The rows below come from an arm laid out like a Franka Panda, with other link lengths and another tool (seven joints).
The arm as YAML. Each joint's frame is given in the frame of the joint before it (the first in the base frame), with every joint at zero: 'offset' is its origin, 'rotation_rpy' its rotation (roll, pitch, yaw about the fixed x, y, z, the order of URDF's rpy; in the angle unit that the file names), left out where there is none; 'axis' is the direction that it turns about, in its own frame. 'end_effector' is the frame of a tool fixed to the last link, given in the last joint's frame.
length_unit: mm
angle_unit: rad
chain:
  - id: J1
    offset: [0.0, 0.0, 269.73]
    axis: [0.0, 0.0, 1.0]
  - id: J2
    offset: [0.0, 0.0, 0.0]
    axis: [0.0, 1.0, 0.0]
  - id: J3
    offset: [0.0, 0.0, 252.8]
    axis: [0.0, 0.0, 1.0]
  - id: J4
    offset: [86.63, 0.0, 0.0]
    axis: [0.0, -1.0, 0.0]
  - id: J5
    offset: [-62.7, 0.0, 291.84]
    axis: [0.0, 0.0, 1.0]
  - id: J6
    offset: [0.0, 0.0, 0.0]
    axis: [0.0, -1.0, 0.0]
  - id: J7
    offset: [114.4, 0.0, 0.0]
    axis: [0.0, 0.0, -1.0]
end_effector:
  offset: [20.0, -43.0, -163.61]
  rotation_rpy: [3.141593, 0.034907, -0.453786]
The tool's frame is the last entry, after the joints.
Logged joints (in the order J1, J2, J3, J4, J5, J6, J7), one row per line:
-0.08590 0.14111 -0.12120 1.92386 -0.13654 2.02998 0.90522
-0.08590 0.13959 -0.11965 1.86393 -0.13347 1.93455 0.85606
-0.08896 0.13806 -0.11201 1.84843 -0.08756 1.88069 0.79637
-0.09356 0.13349 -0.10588 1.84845 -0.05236 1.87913 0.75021
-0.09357 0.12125 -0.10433 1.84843 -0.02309 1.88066 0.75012
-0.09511 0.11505 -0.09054 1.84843 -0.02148 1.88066 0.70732
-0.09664 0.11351 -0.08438 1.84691 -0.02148 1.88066 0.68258
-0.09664 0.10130 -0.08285 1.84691 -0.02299 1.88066 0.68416
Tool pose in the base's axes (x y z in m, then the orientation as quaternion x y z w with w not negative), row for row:
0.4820 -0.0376 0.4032 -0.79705 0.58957 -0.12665 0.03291
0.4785 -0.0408 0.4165 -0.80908 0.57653 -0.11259 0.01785
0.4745 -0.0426 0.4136 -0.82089 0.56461 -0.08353 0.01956
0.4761 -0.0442 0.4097 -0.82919 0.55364 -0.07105 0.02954
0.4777 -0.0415 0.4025 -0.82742 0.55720 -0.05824 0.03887
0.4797 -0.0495 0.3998 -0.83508 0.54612 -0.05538 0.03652
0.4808 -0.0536 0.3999 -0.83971 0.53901 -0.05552 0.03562
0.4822 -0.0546 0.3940 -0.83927 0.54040 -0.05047 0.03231
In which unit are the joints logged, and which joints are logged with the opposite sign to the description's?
The joints are logged in radians. Opposite sign: J2, J3, J4.
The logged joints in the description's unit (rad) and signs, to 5 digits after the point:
-0.08590 -0.14111 0.12120 -1.92386 -0.13654 2.02998 0.90522
-0.08590 -0.13959 0.11965 -1.86393 -0.13347 1.93455 0.85606
-0.08896 -0.13806 0.11201 -1.84843 -0.08756 1.88069 0.79637
-0.09356 -0.13349 0.10588 -1.84845 -0.05236 1.87913 0.75021
-0.09357 -0.12125 0.10433 -1.84843 -0.02309 1.88066 0.75012
-0.09511 -0.11505 0.09054 -1.84843 -0.02148 1.88066 0.70732
-0.09664 -0.11351 0.08438 -1.84691 -0.02148 1.88066 0.68258
-0.09664 -0.10130 0.08285 -1.84691 -0.02299 1.88066 0.68416

